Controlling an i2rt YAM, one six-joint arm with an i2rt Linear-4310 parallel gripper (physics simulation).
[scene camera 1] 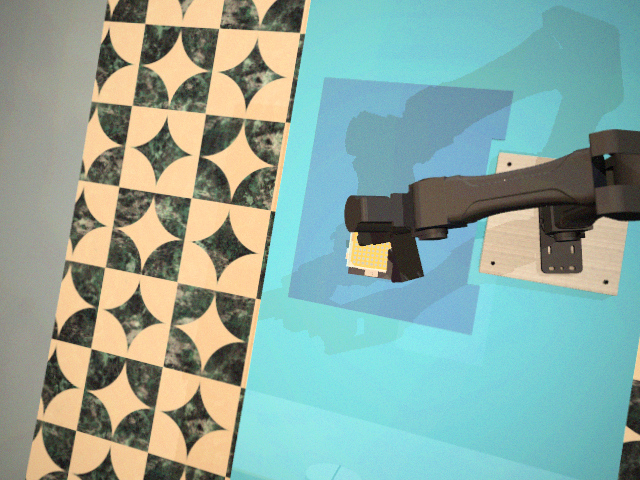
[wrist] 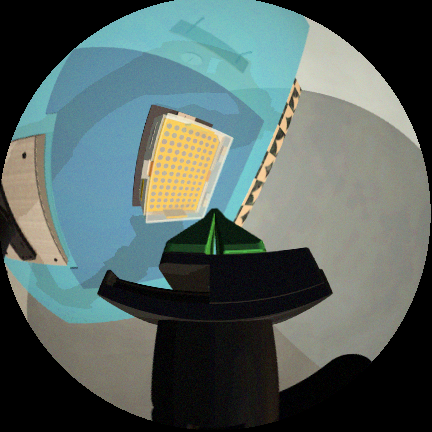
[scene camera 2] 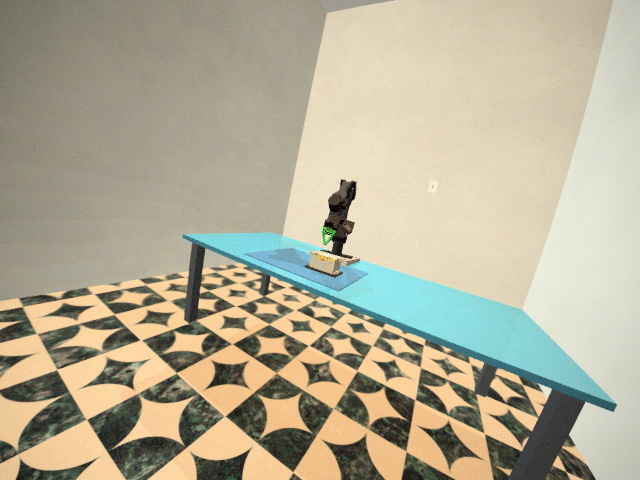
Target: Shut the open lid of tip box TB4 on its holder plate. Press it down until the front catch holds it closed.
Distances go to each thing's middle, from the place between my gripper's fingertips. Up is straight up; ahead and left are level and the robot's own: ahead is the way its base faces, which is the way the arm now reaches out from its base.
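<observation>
With the clear lid (scene camera 1: 374, 257) as my reference, I find my hand 10 mm past it and 20 mm to the right of it. My hand is also 50 mm above the lid.
</observation>
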